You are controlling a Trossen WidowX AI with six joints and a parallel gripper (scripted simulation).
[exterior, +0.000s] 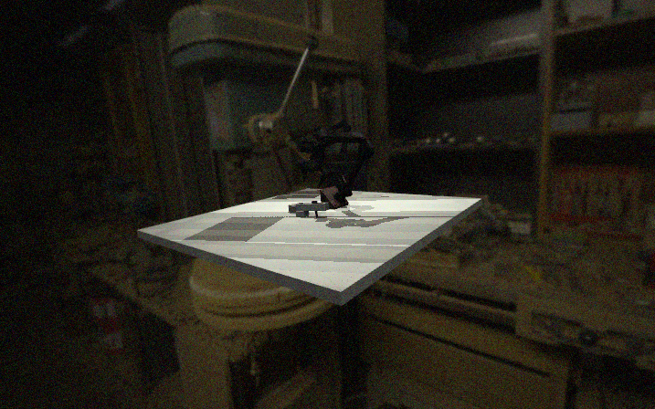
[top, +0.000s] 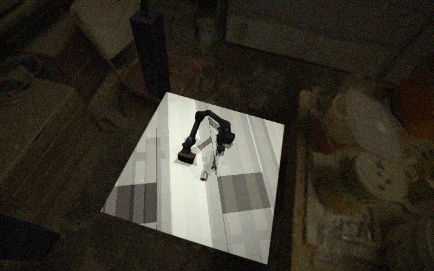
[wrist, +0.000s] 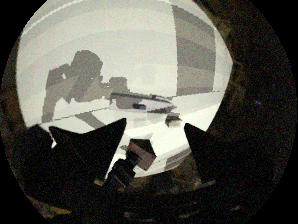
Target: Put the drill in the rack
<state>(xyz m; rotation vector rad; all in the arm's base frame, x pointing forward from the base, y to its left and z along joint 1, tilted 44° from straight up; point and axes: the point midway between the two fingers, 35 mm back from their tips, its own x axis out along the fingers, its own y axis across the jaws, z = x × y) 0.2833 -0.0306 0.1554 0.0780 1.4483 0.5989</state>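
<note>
The yellowish drill lies 80 mm to the right of my gripper tip and 120 mm below it. Round my gripper tip: dark grey housing block: 10 mm behind, 20 mm to the right, 120 mm below.
</note>
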